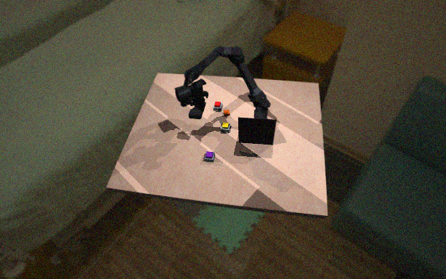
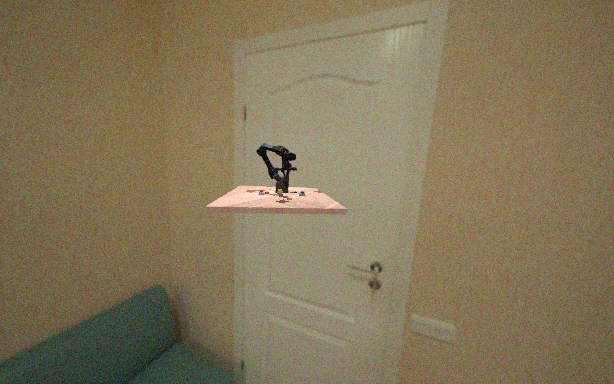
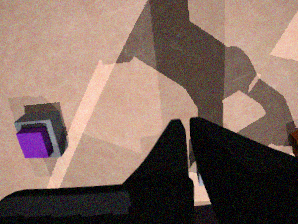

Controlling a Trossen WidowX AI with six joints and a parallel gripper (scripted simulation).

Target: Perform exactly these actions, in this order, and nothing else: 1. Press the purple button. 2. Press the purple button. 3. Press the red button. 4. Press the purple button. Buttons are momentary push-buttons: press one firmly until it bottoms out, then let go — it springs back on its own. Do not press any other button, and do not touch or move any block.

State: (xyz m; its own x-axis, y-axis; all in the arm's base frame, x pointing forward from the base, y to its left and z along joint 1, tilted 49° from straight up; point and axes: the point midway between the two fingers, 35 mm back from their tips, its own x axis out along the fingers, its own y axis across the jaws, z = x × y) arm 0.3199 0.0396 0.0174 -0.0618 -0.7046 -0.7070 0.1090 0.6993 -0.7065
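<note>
Right now the red button is 7 cm behind my gripper tip, 20 cm to the right of it and 12 cm below it. The rest, counted from my gripper tip: yellow button 12 cm behind, 4 cm to the right, 12 cm below; purple button 5 cm behind, 16 cm to the left, 12 cm below; orange block 12 cm behind, 15 cm to the right, 14 cm below.
</note>
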